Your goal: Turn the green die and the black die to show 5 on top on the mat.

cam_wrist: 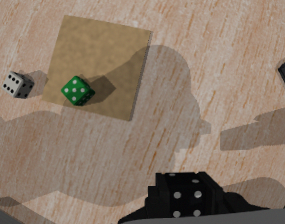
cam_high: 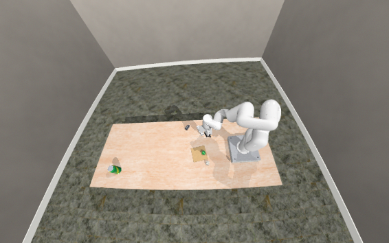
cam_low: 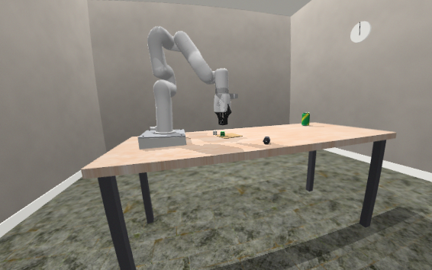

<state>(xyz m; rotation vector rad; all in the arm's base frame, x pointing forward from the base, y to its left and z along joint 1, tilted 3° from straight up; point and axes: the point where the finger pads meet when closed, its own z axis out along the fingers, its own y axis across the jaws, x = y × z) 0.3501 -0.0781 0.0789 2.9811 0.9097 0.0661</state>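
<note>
The white die lies 25 cm to the left of my hand, 11 cm below it and 3 cm behind it. The rest, counted from my hand: green die 16 cm to the left, 10 cm below, 1 cm ahead; tan mat 17 cm to the left, 12 cm below, 6 cm ahead; black die 1 cm below.
</note>
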